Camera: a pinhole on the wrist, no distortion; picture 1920 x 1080 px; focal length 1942.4 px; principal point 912.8 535.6 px. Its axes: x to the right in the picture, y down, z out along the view. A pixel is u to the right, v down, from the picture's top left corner.
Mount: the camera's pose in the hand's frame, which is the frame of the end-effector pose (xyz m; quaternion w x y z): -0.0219 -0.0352 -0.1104 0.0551 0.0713 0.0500 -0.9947
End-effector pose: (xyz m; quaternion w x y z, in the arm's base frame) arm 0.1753 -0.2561 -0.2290 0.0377 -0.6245 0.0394 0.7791
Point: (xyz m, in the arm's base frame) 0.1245 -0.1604 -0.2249
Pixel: 354 1011
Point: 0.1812 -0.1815 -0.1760
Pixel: 1144 884
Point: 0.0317 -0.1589 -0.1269
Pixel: 966 621
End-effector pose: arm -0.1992 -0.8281 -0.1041 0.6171 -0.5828 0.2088 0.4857
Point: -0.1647 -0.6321 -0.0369
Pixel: 323 779
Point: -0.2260 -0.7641 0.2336
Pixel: outside the picture
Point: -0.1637 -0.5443 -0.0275
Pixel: 273 799
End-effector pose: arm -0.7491 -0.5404 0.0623 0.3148 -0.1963 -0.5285 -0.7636
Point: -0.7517 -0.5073 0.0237
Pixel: 773 355
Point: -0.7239 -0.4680 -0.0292
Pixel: 1598 605
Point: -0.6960 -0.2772 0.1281
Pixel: 835 55
